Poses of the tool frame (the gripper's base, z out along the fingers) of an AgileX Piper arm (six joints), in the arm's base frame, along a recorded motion.
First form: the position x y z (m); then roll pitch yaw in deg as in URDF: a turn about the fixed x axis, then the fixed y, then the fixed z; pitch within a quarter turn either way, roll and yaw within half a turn.
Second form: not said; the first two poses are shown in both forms.
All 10 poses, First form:
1: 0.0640, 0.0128, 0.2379, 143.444, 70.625, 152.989
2: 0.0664, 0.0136, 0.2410, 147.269, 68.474, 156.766
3: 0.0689, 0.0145, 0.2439, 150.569, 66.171, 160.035
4: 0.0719, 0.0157, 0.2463, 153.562, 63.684, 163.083
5: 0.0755, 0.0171, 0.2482, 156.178, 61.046, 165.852
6: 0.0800, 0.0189, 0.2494, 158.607, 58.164, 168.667
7: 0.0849, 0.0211, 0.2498, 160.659, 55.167, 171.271
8: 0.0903, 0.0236, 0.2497, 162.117, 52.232, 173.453
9: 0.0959, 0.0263, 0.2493, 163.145, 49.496, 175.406
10: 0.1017, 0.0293, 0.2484, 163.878, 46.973, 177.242
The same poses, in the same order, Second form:
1: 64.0, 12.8, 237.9, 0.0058, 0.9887, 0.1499, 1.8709
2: 66.4, 13.6, 241.0, 0.0054, 0.9893, 0.1461, 1.9147
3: 68.9, 14.5, 243.9, 0.0047, 0.9898, 0.1422, 1.9603
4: 71.9, 15.7, 246.3, 0.0027, 0.9904, 0.1382, 2.0088
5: 75.5, 17.1, 248.2, -0.0003, 0.9909, 0.1344, 2.0594
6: 80.0, 18.9, 249.4, -0.0057, 0.9913, 0.1312, 2.1144
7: 84.9, 21.1, 249.8, -0.0125, 0.9916, 0.1286, 2.1710
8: 90.3, 23.6, 249.7, -0.0197, 0.9916, 0.1277, 2.2257
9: 95.9, 26.3, 249.3, -0.0279, 0.9914, 0.1282, 2.2767
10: 101.7, 29.3, 248.4, -0.0371, 0.9909, 0.1298, 2.3238
